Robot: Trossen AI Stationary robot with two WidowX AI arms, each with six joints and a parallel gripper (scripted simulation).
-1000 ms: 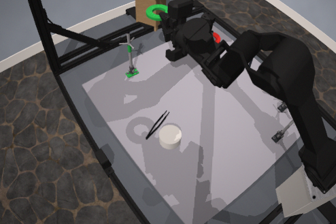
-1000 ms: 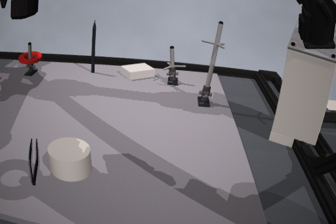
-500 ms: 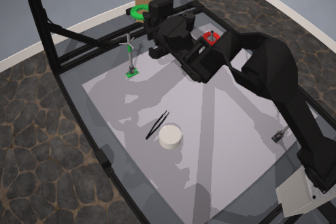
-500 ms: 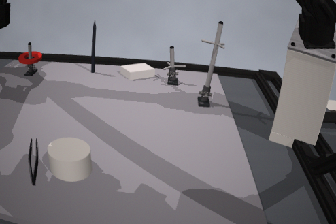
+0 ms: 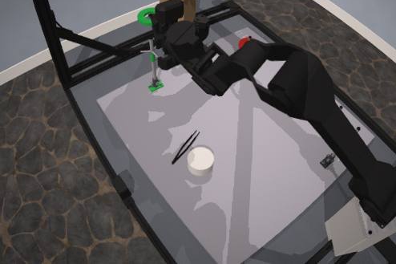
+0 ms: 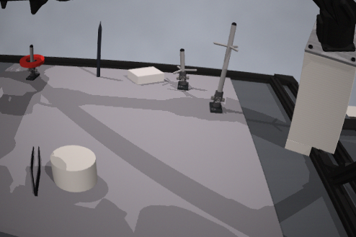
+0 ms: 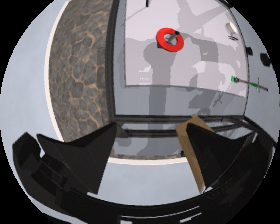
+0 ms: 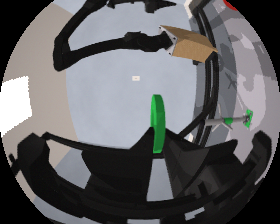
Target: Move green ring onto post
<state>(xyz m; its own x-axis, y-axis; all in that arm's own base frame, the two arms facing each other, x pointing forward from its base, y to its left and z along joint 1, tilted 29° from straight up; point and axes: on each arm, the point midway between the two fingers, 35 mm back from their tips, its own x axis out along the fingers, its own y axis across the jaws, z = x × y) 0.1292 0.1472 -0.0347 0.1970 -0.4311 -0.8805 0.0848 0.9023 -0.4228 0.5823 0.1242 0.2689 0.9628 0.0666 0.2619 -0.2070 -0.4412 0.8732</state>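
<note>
Now: the green ring 50 mm to the left of my right hand. Round my right hand: white block: 410 mm ahead, 260 mm below, 250 mm to the right; dark stick: 390 mm ahead, 170 mm below, 130 mm to the right; tall post: 430 mm to the right, 300 mm ahead, 170 mm below.
</note>
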